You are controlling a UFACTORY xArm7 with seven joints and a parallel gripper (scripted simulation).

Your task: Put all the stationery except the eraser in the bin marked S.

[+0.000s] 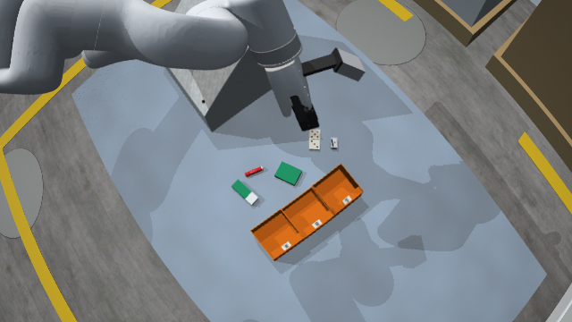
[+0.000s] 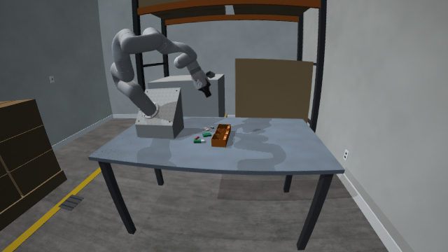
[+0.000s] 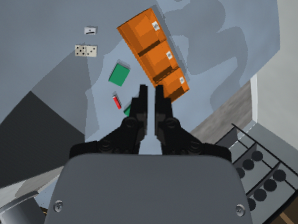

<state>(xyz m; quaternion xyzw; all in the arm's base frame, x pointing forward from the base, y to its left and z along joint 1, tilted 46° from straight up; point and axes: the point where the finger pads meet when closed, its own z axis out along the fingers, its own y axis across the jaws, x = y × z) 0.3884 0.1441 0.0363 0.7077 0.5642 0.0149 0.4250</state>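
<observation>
Now: hand 25 cm above the orange bin, 10 cm short of it and 6 cm to the left of it. The rest, counted from my hand: dotted domino 27 cm below, 6 cm to the left, 4 cm behind; then grey sharpener 26 cm below, 9 cm to the left; then green block 27 cm below, 4 cm to the right, 1 cm behind.
</observation>
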